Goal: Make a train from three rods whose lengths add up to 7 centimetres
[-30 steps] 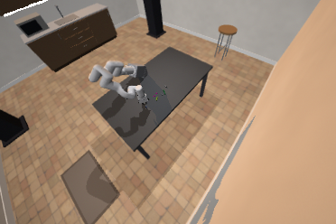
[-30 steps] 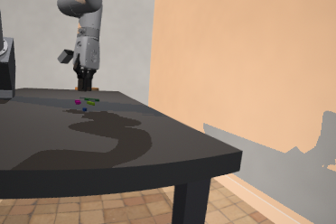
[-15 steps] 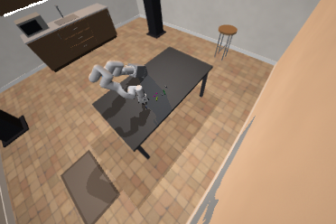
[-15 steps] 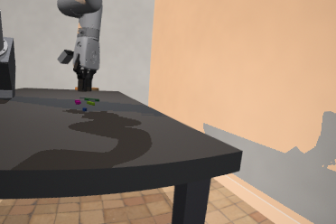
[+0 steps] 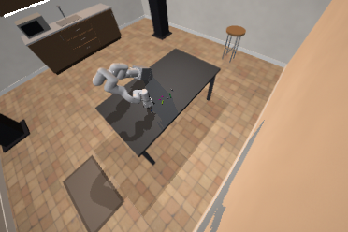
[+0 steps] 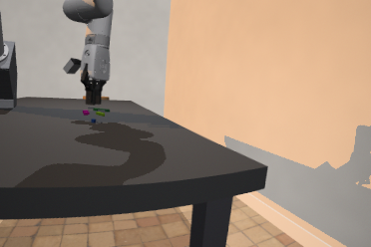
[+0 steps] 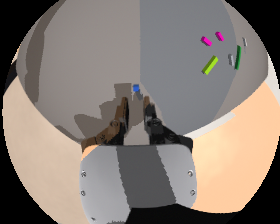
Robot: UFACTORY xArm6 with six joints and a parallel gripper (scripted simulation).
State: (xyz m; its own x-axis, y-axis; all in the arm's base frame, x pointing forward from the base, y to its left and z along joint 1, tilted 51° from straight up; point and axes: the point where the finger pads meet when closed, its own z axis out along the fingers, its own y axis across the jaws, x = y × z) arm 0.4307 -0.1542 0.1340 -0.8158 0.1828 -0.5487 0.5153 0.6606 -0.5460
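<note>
My hand is 70 mm above the blue rod. The rest, counted from my hand: pale grey piece 30 mm ahead, 250 mm to the left, 70 mm below; then lime rod 20 mm ahead, 170 mm to the left, 70 mm below; then magenta rod 30 mm behind, 170 mm to the left, 70 mm below.
</note>
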